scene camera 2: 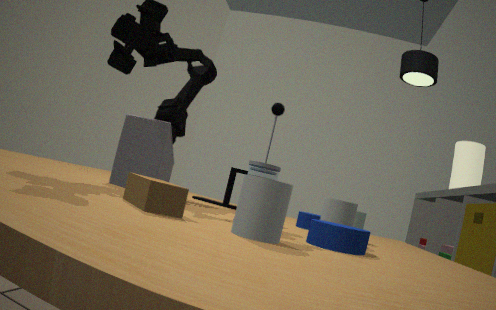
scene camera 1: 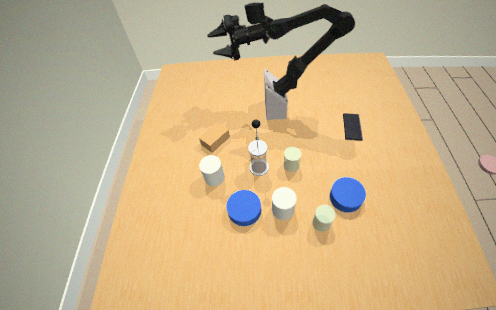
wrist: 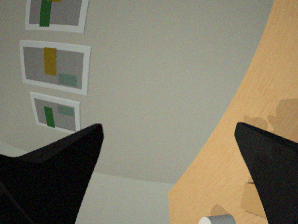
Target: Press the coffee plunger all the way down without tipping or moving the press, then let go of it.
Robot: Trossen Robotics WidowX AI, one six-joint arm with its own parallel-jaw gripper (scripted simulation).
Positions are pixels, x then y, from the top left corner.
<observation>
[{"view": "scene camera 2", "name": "my gripper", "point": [126, 23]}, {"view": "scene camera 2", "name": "coffee press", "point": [259, 169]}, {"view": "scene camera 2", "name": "white cylinder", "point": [260, 214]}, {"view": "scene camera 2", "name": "brown box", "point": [152, 195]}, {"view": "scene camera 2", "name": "white cylinder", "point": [336, 211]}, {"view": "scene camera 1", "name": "my gripper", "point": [210, 44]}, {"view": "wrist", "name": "my gripper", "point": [171, 130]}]
</observation>
